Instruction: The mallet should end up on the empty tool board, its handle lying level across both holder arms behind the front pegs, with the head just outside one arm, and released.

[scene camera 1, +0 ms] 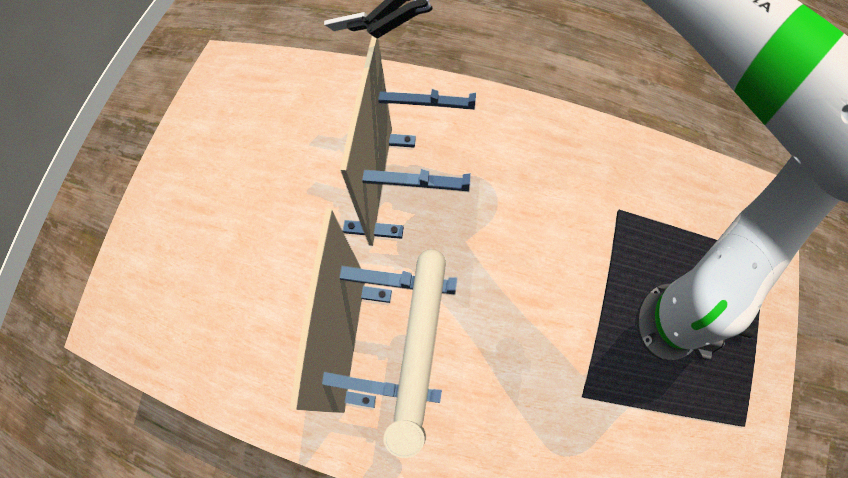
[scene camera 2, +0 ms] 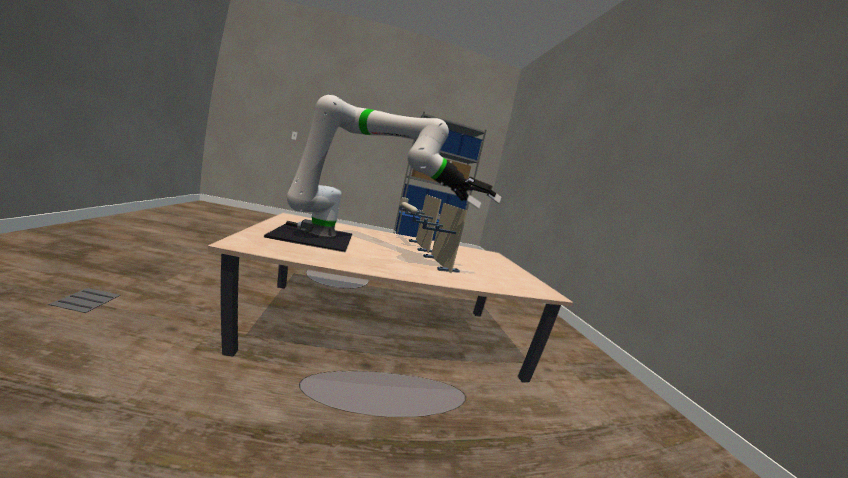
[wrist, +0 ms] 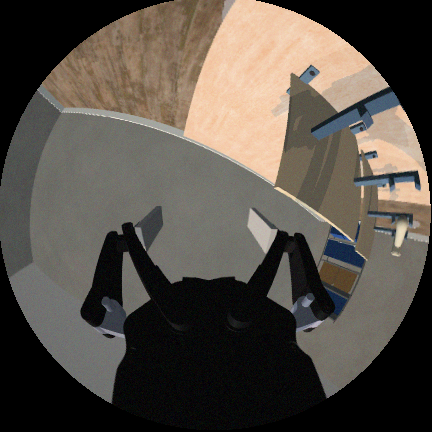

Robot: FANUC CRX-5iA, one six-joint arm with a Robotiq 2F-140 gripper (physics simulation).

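Pixels of known places: gripper, between the fingertips: (scene camera 2: 489, 203) (wrist: 205, 216); arm's base, origin of its link: (scene camera 1: 669, 322) (scene camera 2: 321, 234).
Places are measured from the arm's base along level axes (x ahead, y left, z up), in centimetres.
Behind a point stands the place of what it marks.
Note:
The cream mallet (scene camera 1: 420, 344) @(x 43.5, y 18.1, z 22.8 cm) (scene camera 2: 409, 206) @(x 43.2, y 11.8, z 22.1 cm) (wrist: 400, 232) lies across both blue arms of the second board (scene camera 1: 326, 344) @(x 55.8, y 21.6, z 19.9 cm) (scene camera 2: 428, 216) @(x 54.7, y 10.0, z 18.9 cm), behind their end pegs. Its round head (scene camera 1: 404, 438) @(x 41.7, y 30.5, z 25.0 cm) is just outside one arm. The empty tool board (scene camera 1: 363, 142) @(x 60.3, y -7.9, z 22.0 cm) (scene camera 2: 449, 237) @(x 61.7, y -15.5, z 13.8 cm) (wrist: 312, 155) @(x 62.5, y -20.0, z 21.7 cm) stands upright beside it; its two holder arms, one (scene camera 1: 406, 99) @(x 57.7, y -20.1, z 17.8 cm) and the other (scene camera 1: 394, 177) @(x 54.9, y -5.4, z 17.8 cm), carry nothing. My gripper (scene camera 2: 485, 200) @(x 71.7, y -28.2, z 34.3 cm) (wrist: 205, 216) @(x 71.7, y -28.2, z 34.3 cm) is open and empty, above the empty board's top edge and away from the mallet. In scene camera 1 it is partly cut off at the top edge.
Both boards stand on blue feet on the wooden table (scene camera 1: 195, 207) @(x 99.3, y 3.0, z -1.0 cm) (scene camera 2: 504, 276) @(x 96.4, y -16.0, z -0.9 cm). The arm base is on a black mat (scene camera 1: 617, 356) @(x 9.8, y 8.7, z -0.1 cm) (scene camera 2: 279, 234) @(x -17.0, y -15.1, z 0.3 cm). A shelf rack (scene camera 2: 481, 145) with blue bins stands by the back wall, beyond the table.

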